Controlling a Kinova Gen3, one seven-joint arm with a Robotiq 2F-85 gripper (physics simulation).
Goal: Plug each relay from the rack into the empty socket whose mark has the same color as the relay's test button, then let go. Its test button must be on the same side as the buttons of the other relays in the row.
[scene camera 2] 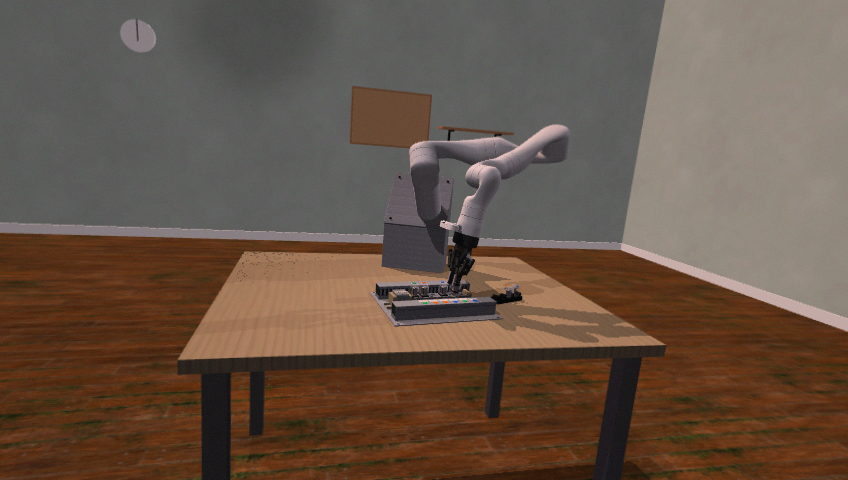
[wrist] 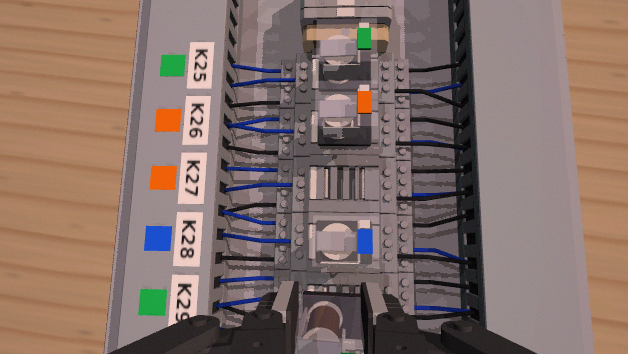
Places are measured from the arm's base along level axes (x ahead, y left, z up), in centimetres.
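Pixels of known places: gripper, fingertip midpoint: (scene camera 2: 452, 285) (wrist: 329, 304); arm's base at its link origin: (scene camera 2: 428, 209).
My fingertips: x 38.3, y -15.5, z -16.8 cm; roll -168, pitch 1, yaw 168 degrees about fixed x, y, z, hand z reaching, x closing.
For each thing: its middle in the pictures, then the offset to it from my fingertips. "pt": a spot on its surface instead.
- clear relay at the middle of its body: (wrist: 330, 332) (scene camera 2: 455, 286) dx +0.2, dy +1.2, dz -0.4 cm
- K29 socket at a spot on its surface: (wrist: 327, 288) pt dx +0.1, dy -0.4, dz -3.1 cm
- K29 mark at the middle of its body: (wrist: 152, 302) dx +8.3, dy -1.5, dz -1.9 cm
- K27 socket at the middle of its body: (wrist: 343, 214) (scene camera 2: 437, 298) dx -1.5, dy -3.9, dz -4.2 cm
- black rack at a spot on its surface: (scene camera 2: 498, 297) pt dx +4.1, dy +15.2, dz -4.2 cm
- terminal block at the middle of its body: (wrist: 345, 12) dx -3.8, dy -13.9, dz -1.5 cm
My gripper (scene camera 2: 455, 287) (wrist: 329, 304) is shut on a clear relay (wrist: 324, 327) at the K29 socket (wrist: 327, 288). A sliver of its green test button shows at the bottom edge of the wrist view, right of the relay's middle. The fingers and relay hide most of that socket; I cannot tell how deep the relay sits. The K29 mark (wrist: 152, 302) is green. The K27 socket (wrist: 344, 183) is empty, and its mark (wrist: 163, 177) is orange. The black rack (scene camera 2: 498, 297) stands right of the panel in the scene view, with small clear parts on it.
Seated relays with green (wrist: 364, 38), orange (wrist: 364, 102) and blue (wrist: 365, 241) buttons stand at K25, K26 and K28, buttons on the right. Grey ducts (wrist: 520, 175) (scene camera 2: 443, 310) flank the row, with wires running to them. A terminal block (wrist: 346, 15) stands beyond K25.
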